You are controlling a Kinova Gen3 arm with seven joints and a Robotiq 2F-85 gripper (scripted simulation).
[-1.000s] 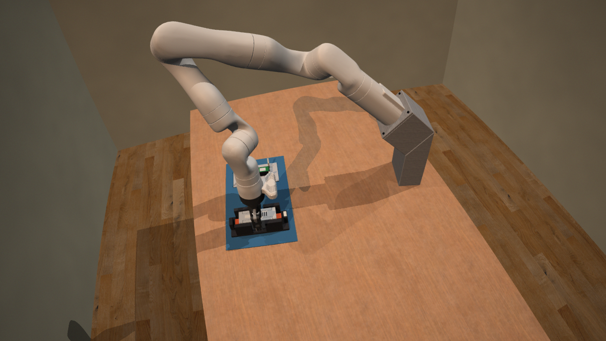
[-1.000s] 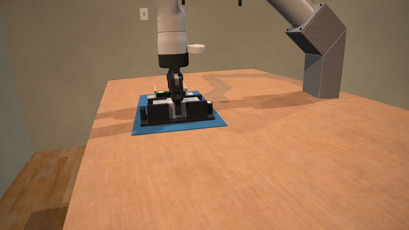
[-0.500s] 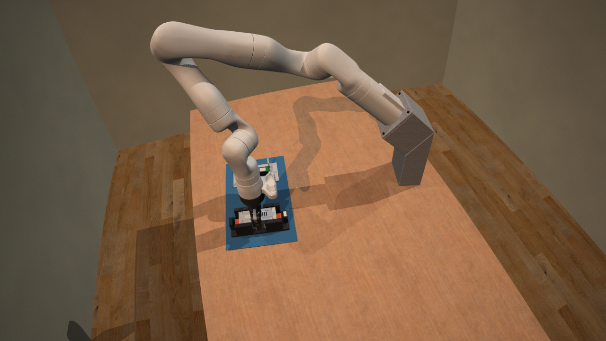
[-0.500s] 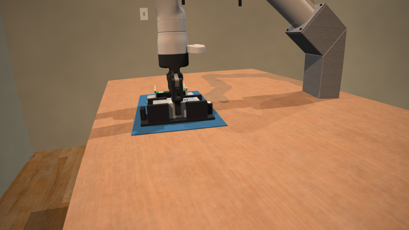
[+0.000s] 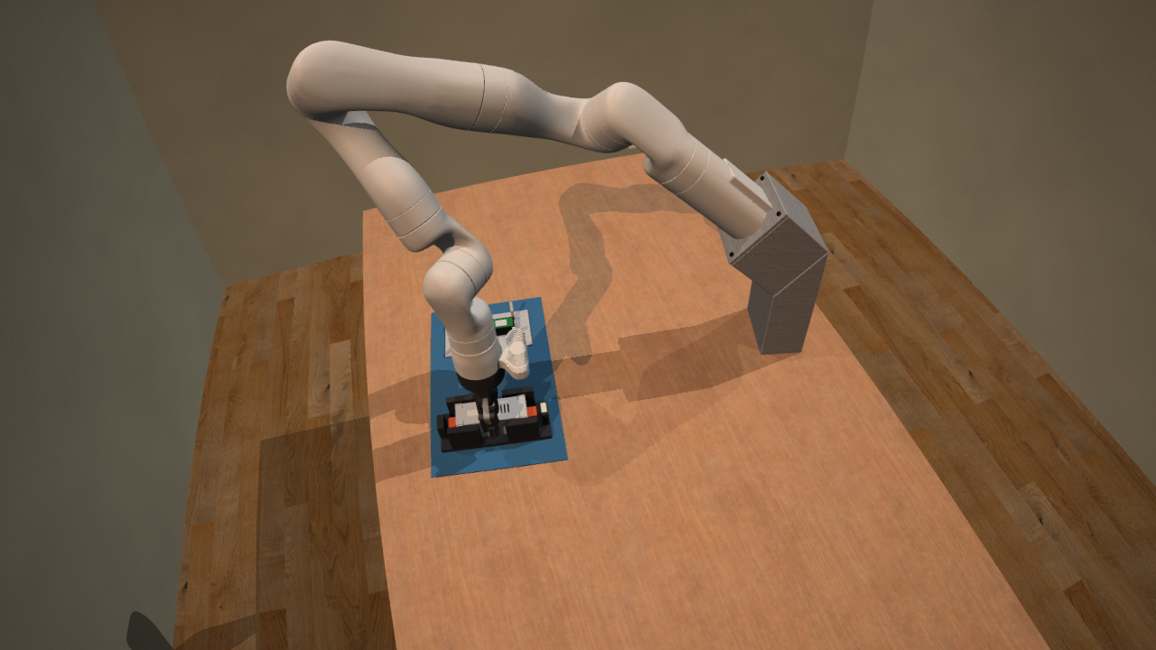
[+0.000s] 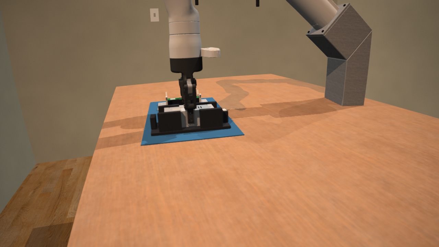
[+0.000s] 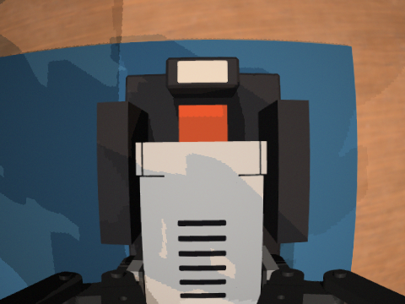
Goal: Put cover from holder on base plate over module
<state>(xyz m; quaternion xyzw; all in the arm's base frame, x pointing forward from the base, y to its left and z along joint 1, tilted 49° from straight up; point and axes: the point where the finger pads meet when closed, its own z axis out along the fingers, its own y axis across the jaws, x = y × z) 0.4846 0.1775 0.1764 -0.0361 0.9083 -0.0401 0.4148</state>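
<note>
Right now the light grey cover is right at my hand.
</note>
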